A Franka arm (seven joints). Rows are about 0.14 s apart.
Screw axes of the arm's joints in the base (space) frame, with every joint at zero. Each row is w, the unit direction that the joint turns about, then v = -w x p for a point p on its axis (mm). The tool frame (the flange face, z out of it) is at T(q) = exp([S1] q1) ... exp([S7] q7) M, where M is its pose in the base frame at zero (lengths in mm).
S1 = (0, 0, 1, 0, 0, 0)
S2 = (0, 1, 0, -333, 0, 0)
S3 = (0, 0, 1, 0, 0, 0)
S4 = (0, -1, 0, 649, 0, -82.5)
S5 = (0, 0, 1, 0, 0, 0)
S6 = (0, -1, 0, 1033, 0, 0)
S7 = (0, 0, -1, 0, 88, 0)
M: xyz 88 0 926 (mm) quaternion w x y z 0 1 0 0
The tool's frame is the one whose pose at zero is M.
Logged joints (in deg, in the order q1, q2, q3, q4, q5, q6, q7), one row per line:
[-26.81, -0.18, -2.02, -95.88, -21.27, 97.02, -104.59]
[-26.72, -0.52, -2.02, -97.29, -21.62, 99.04, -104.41]
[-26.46, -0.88, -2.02, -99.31, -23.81, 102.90, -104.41]
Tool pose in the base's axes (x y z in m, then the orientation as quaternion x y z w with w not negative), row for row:
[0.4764, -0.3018, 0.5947, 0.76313, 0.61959, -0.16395, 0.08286]
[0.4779, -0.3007, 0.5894, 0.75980, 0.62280, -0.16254, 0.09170]
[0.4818, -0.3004, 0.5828, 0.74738, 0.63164, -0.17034, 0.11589]
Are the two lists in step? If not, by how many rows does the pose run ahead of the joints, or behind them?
They are in step.
